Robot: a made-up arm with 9 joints. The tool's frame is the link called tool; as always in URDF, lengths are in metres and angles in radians. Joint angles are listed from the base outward. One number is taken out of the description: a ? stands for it. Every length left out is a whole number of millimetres.
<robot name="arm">
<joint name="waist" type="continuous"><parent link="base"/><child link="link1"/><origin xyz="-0.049 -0.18 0.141" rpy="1.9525 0.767 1.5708"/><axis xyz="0 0 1"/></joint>
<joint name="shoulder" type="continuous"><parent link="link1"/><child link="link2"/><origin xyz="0.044 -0.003 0" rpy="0.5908 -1.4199 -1.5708"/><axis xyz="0 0 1"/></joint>
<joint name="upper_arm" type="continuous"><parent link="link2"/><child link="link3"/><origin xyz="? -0.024 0" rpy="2.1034 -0.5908 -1.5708"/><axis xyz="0 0 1"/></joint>
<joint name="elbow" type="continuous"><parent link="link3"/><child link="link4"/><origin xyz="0.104 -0.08 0" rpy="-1.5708 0 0.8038"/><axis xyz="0 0 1"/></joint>
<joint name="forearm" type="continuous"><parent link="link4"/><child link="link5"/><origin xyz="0.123 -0.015 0" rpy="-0.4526 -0.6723 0.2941"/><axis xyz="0 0 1"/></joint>
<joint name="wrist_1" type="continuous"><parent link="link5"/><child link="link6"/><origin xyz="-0.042 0.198 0" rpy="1.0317 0.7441 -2.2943"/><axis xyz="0 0 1"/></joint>
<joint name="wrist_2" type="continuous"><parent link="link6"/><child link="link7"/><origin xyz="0.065 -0.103 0" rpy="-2.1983 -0.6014 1.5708"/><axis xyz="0 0 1"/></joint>
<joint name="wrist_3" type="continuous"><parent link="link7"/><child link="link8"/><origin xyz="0.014 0.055 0" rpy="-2.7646 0.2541 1.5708"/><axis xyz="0 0 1"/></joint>
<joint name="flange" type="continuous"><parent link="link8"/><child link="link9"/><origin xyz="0.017 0.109 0" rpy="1.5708 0 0.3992"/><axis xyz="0 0 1"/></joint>
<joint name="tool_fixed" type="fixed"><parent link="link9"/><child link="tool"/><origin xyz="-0.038 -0.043 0" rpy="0 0 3.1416"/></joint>
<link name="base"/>
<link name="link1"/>
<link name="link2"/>
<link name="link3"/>
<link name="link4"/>
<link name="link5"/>
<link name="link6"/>
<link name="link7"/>
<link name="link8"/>
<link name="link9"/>
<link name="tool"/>
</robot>
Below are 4 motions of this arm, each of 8 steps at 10 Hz.
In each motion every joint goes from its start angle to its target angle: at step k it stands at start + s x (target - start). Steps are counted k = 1, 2, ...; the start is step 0. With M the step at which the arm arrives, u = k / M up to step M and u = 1 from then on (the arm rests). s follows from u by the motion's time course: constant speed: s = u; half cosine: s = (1 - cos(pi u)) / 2; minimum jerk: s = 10 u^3 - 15 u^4 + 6 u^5.
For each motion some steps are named. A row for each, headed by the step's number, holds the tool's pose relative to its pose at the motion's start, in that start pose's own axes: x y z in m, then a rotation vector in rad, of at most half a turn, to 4 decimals.
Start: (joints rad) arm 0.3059 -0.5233 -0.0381 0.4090 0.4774 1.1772 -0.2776 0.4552 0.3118
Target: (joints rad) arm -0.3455 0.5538 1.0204 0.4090 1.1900 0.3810 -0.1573 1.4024 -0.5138
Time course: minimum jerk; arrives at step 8
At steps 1, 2, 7, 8:
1: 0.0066 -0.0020 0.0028 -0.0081 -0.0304 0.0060
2: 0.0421 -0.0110 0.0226 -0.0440 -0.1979 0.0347
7: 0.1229 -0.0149 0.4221 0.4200 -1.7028 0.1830
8: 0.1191 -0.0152 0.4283 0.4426 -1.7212 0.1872

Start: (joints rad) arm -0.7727 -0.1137 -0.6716 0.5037 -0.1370 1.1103 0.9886 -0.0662 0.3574
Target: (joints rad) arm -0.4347 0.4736 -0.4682 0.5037 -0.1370 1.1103 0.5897 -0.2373 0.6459
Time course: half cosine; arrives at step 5
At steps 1, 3, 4, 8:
1: 0.0110 -0.0018 -0.0016 -0.0064 0.0396 0.0280
3: 0.0702 -0.0067 -0.0226 -0.0462 0.2641 0.2503
4: 0.0924 -0.0050 -0.0371 -0.0639 0.3554 0.3803
8: 0.1000 -0.0037 -0.0432 -0.0705 0.3880 0.4346

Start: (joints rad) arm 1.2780 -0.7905 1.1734 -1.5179 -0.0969 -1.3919 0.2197 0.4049 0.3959
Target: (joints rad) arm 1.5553 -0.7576 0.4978 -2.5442 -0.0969 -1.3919 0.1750 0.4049 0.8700
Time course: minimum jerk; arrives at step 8
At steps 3, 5, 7, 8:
3: -0.0299 0.1242 -0.0078 -0.1827 -0.0290 -0.1815
5: 0.0209 0.3268 -0.0101 -0.3941 0.1275 -0.4924
7: 0.1013 0.4163 0.0031 -0.4348 0.3170 -0.6549
8: 0.1073 0.4207 0.0043 -0.4349 0.3307 -0.6641

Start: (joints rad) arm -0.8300 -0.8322 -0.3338 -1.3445 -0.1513 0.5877 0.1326 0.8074 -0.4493
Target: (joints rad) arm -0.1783 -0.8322 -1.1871 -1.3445 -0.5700 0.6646 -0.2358 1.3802 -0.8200
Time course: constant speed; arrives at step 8
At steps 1, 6, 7, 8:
1: 0.0160 -0.0289 0.0280 -0.0611 -0.2058 -0.1043
6: 0.0159 -0.0852 0.2615 -0.3250 -1.3222 -0.2246
7: -0.0032 -0.0693 0.3124 -0.3635 -1.5410 -0.1524
8: -0.0280 -0.0434 0.3585 -0.3962 -1.7477 -0.0435

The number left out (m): -0.046
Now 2 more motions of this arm.
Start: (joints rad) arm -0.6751 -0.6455 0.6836 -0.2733 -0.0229 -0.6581 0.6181 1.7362 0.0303
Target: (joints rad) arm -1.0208 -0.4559 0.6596 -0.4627 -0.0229 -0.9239 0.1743 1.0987 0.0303
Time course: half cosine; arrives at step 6
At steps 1, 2, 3, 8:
1: 0.0026 0.0064 0.0027 0.0039 0.0115 0.0504
2: 0.0089 0.0231 0.0095 0.0084 0.0439 0.1884
3: 0.0158 0.0435 0.0174 0.0006 0.0895 0.3763
8: 0.0283 0.0769 0.0288 -0.0592 0.1767 0.7438

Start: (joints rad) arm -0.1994 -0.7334 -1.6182 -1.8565 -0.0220 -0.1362 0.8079 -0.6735 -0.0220
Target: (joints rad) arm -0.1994 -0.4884 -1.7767 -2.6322 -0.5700 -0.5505 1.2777 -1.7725 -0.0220
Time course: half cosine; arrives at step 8
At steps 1, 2, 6, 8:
1: -0.0112 0.0026 -0.0010 -0.0262 0.0379 -0.0085
2: -0.0435 0.0134 -0.0039 -0.0969 0.1488 -0.0472
6: -0.1959 0.2299 -0.0420 -0.1783 0.9594 -0.6936
8: -0.1946 0.3006 -0.0556 -0.0696 1.1306 -0.8651

